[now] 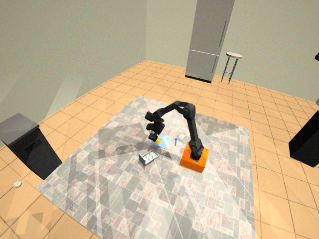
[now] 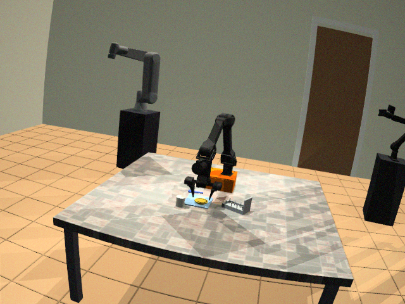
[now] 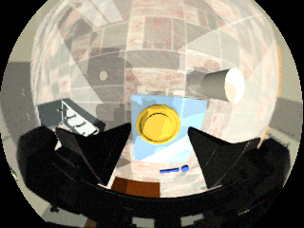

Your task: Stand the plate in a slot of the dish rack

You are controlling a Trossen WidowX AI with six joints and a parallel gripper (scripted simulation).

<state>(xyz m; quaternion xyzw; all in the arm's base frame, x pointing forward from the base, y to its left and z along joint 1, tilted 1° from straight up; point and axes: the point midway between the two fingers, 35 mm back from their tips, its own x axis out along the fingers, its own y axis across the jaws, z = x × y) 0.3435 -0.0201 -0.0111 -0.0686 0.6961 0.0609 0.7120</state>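
Right now the yellow plate is 10 mm behind my gripper tip and 20 mm below it. The rest, counted from my gripper tip: blue spoon 140 mm behind, 90 mm to the right, 30 mm below; light blue mat 30 mm behind, 20 mm to the right, 30 mm below; cup 80 mm ahead, 80 mm to the right, 10 mm below.
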